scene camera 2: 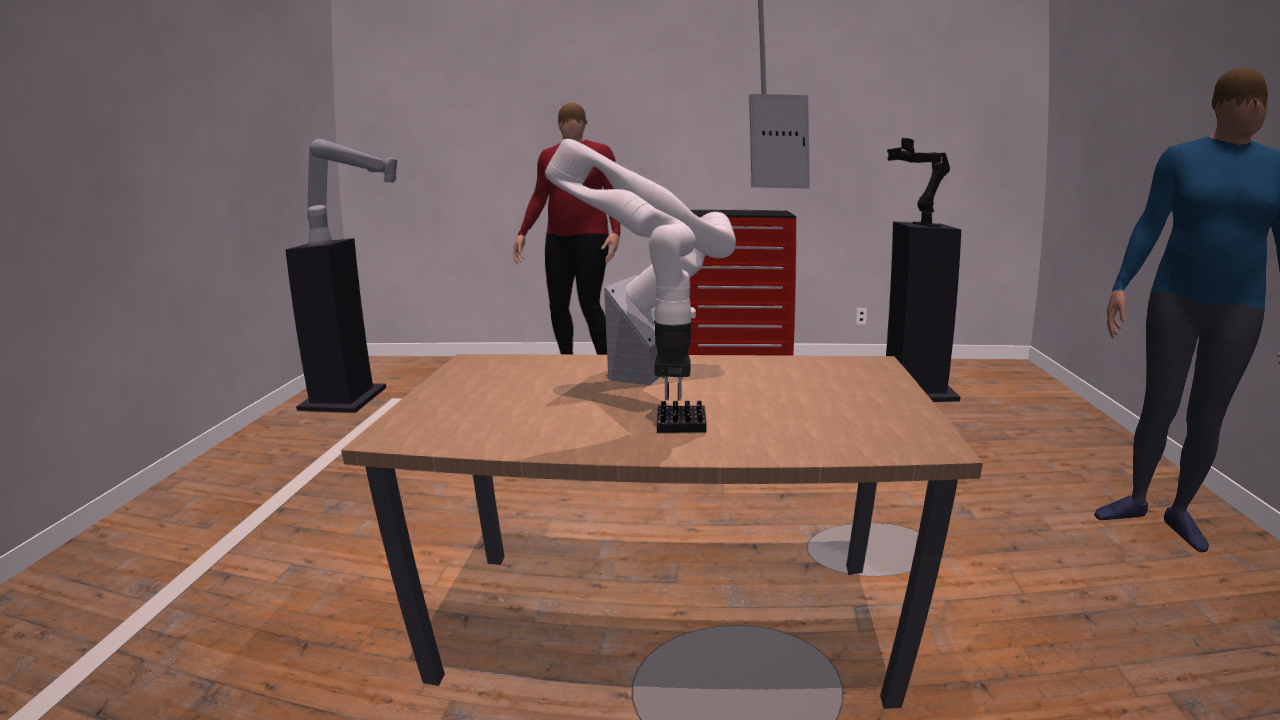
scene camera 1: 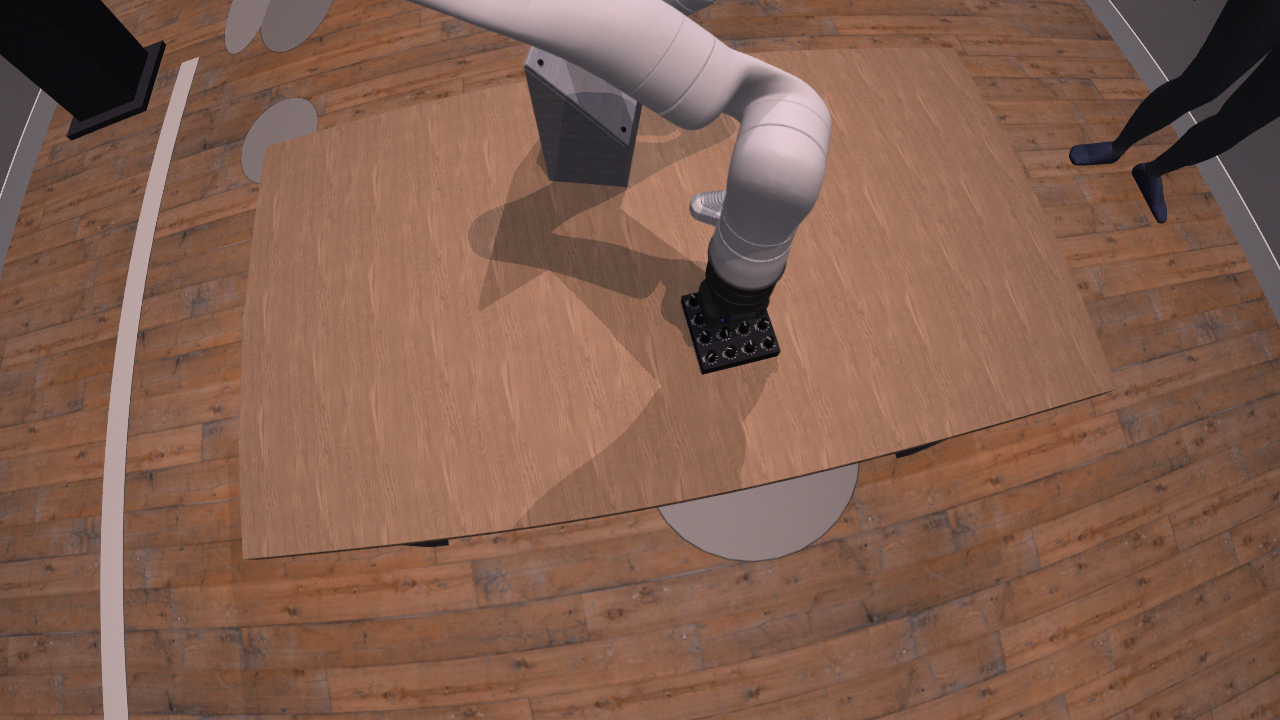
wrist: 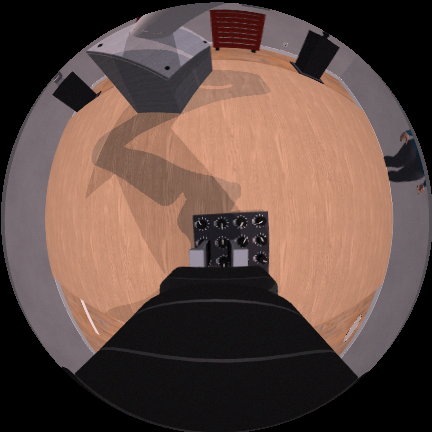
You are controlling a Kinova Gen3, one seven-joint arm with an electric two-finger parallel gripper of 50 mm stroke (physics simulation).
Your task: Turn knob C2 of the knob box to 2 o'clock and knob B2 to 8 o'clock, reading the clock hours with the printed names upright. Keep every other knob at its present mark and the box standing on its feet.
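Pixels of known places: gripper, fingertip midpoint: (scene camera 2: 673,398) (wrist: 218,248); arm's base at its link origin: (scene camera 2: 638,297).
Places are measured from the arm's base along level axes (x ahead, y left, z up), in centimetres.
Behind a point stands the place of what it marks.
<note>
The black knob box (scene camera 1: 740,363) {x 44.3, y 12.1, z -19.4 cm} (scene camera 2: 682,426) {x 44.2, y 12.4, z -18.8 cm} (wrist: 251,231) {x 36.3, y 14.8, z -18.2 cm} stands flat on the table, with rows of black knobs ringed by white marks. Its printed names are too small to read, so I cannot tell which knobs are C2 and B2. My gripper (scene camera 2: 673,398) {x 37.9, y 10.2, z -14.8 cm} (wrist: 218,248) {x 37.9, y 10.2, z -14.8 cm} points down over the box, partly open, with nothing between its fingers. In the wrist view the fingers stand either side of the second knob column from the left, and the fingertips look close above the knob tops. The wrist hides the nearest part of the box there. In scene camera 1 the arm hides the fingers.
The wooden table (scene camera 1: 402,358) {x 33.1, y -33.3, z -20.4 cm} (scene camera 2: 537,429) {x 42.6, y -19.8, z -20.4 cm} (wrist: 310,175) {x 27.0, y 27.4, z -20.4 cm} carries a grey slanted pedestal (scene camera 1: 586,143) {x 11.4, y -1.7, z -10.3 cm} (scene camera 2: 630,349) {x 11.4, y -1.5, z -11.2 cm} (wrist: 160,90) {x 12.5, y 1.4, z -13.2 cm} behind the box. The white arm (scene camera 1: 776,170) {x 43.4, y 8.4, z 22.7 cm} (scene camera 2: 671,259) {x 44.1, y 10.6, z 17.0 cm} reaches over from it. Two people (scene camera 2: 577,197) (scene camera 2: 1212,232) stand beyond the table.
</note>
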